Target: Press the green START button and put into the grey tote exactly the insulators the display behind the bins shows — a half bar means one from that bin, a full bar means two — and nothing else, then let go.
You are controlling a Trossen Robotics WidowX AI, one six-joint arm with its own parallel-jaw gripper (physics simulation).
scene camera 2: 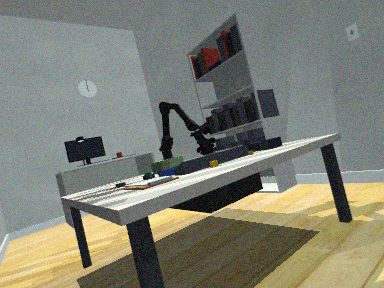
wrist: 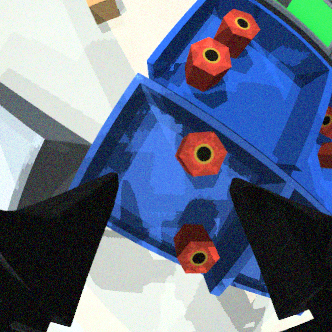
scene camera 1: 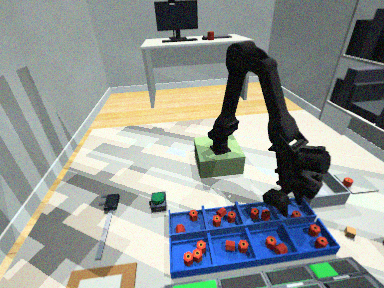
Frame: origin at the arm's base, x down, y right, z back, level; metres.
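Seen in the pictures: gripper, fingertip midpoint: (wrist: 175,181) (scene camera 1: 292,210); arm's base, origin of the base link: (scene camera 2: 168,158) (scene camera 1: 220,149).
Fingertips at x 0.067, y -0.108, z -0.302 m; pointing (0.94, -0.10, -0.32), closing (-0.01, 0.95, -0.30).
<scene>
Pixels of each thing's top centre, then the offset from my fingertips to it. "*": a spot on its surface instead.
- grey tote, middle of its top: (scene camera 1: 316,178) dx -0.037, dy -0.140, dz +0.058 m
- START button, middle of its top: (scene camera 1: 157,195) dx -0.024, dy +0.387, dz +0.186 m
- display, surface spot: (scene camera 1: 265,280) * dx -0.030, dy +0.207, dz -0.149 m
- red insulator, middle of its top: (scene camera 1: 348,179) dx -0.015, dy -0.262, dz +0.031 m
- small tan block, middle of its top: (scene camera 1: 351,230) dx -0.003, dy -0.103, dz -0.112 m
- caliper-like tool, surface spot: (scene camera 1: 105,232) * dx +0.013, dy +0.561, dz +0.133 m
- wooden frame, surface spot: (scene camera 1: 130,275) * dx +0.011, dy +0.497, dz -0.017 m
The blue bins (scene camera 1: 225,264) (scene camera 2: 168,171) (wrist: 150,175) hold red hexagonal insulators. My gripper (scene camera 1: 293,201) (wrist: 175,181) is open and empty above the back right bin. In the wrist view, one insulator (wrist: 202,154) stands in that bin; another insulator (wrist: 198,256) stands at its outer wall, its top overlapping the rim. The grey tote (scene camera 1: 332,200) (wrist: 50,170) is beside the bins, partly hidden by the arm; its visible inside shows no insulator. The START button (scene camera 1: 158,197) is green. The display (scene camera 1: 265,280) is cut off, with green bars (scene camera 1: 323,270) (scene camera 1: 196,284) (wrist: 311,17) partly visible.
A red insulator (scene camera 1: 348,182) lies on a pale square beyond the tote. A small tan block (scene camera 1: 350,231) (wrist: 104,10) is right of the bins. A caliper-like tool (scene camera 1: 105,232) and a wooden frame (scene camera 1: 130,275) lie left. The arm stands on a green block (scene camera 1: 220,166).
</scene>
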